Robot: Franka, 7 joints.
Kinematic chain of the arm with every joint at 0, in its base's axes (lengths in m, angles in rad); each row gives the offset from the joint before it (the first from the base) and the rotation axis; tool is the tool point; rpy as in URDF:
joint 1: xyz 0 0 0.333 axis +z
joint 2: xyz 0 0 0 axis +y
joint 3: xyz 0 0 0.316 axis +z
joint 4: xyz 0.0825 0 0 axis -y
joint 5: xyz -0.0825 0 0.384 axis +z
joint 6: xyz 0 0 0 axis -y
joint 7: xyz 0.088 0 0 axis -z
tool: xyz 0 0 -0.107 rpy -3.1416 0 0
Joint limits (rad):
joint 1: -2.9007..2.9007
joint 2: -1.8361..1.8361
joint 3: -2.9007..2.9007
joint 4: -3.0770..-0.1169
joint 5: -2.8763..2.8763
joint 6: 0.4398..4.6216
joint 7: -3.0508..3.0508
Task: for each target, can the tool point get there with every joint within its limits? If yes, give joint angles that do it. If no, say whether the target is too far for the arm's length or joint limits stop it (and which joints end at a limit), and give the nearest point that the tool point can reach.
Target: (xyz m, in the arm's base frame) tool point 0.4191 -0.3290 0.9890
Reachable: yes | joints 2.1169 -1.0622 -0.5325 -0.8435 -0.1280 2.8107 1.2306
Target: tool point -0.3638 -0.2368 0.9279
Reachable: yes | joints 0.0136 -0.2969 -2.2234 -1.0765 -0.0016 4.2351 -2.1627
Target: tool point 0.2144 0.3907 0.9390
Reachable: yes | joints -1.6764 -0.2371 2.1086 -0.7742 -1.3131 3.8935 2.0105
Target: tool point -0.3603 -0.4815 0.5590
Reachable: yes | joints 1.7629 -1.2982 1.1513 -1.1490 0.6340 0.9350 -1.6107
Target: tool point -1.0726 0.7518 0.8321
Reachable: no: too far | nearest point -0.6565 0.4601 0.6385 | short by 0.544 m
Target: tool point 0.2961 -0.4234 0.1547
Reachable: yes | joints -1.1647 0.5158 0.2270 -2.4080 0.1548 3.3576 2.5715
